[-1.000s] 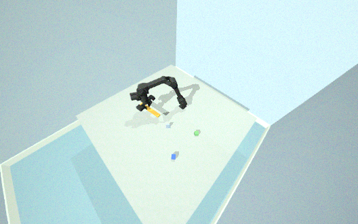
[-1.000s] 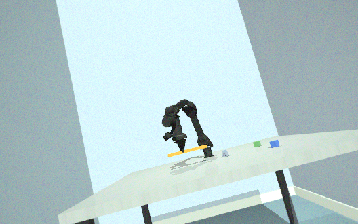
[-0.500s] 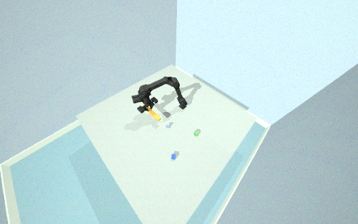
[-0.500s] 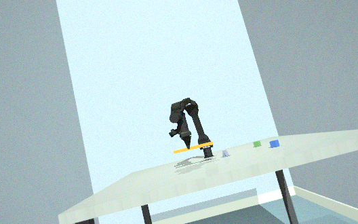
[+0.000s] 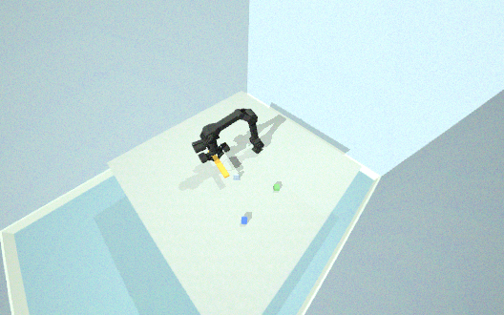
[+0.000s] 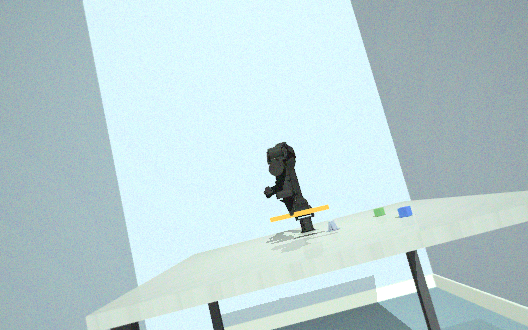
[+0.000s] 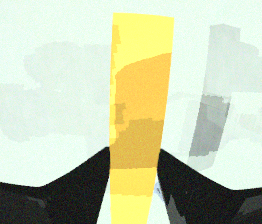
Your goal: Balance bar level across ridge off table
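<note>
My gripper tip is 30 mm to the right of the bar and 10 mm short of it. The rest, counted from my gripper tip: green cube 390 mm to the left, 170 mm behind, 80 mm below; blue cube 390 mm to the left, 120 mm ahead, 80 mm below.
</note>
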